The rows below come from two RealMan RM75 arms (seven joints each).
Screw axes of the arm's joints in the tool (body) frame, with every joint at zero. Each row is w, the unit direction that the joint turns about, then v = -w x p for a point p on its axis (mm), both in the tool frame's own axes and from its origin. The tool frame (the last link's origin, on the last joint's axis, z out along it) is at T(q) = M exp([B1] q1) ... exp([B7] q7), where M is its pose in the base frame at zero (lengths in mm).
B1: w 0 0 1 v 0 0 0
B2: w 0 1 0 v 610 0 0
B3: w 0 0 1 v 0 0 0
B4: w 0 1 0 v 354 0 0
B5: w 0 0 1 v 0 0 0
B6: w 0 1 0 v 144 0 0
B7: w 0 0 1 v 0 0 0
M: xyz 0 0 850.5 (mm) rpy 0 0 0 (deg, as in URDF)
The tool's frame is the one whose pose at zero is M.
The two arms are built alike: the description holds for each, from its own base.
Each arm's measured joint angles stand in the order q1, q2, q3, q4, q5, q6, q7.
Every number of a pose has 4 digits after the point. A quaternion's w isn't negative.
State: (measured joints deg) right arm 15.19 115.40 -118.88 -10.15 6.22 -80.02 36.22; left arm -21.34 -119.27 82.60 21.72 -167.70 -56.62 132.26
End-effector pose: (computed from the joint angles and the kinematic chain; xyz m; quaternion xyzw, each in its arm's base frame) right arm 0.3294 0.2606 -0.0243 -0.7738 0.2748 0.4039 0.4032; left arm -0.3129 0.3559 0.0074 -0.6589 -0.3740 -0.4350 0.4865
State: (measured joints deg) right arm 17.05 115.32 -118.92 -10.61 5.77 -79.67 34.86; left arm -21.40 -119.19 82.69 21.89 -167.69 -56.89 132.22
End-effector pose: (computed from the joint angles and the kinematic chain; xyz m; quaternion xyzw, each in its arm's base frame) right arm 0.3195 0.2718 -0.0253 -0.7838 0.2514 0.4048 0.3983; left arm -0.3113 0.3567 0.0083 -0.6600 -0.3707 -0.4375 0.4854
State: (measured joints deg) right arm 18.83 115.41 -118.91 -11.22 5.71 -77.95 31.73; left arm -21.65 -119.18 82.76 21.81 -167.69 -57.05 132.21
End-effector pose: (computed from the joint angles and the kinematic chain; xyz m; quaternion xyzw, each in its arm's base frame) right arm 0.3115 0.2837 -0.0280 -0.7951 0.2236 0.3929 0.4043; left arm -0.3097 0.3577 0.0081 -0.6613 -0.3688 -0.4389 0.4838
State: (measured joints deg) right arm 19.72 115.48 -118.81 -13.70 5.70 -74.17 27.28; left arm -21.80 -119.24 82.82 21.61 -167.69 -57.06 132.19
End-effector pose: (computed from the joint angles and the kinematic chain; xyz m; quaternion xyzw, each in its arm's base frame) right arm 0.3035 0.2955 -0.0328 -0.8056 0.1946 0.3723 0.4178; left arm -0.3092 0.3579 0.0070 -0.6619 -0.3696 -0.4387 0.4826
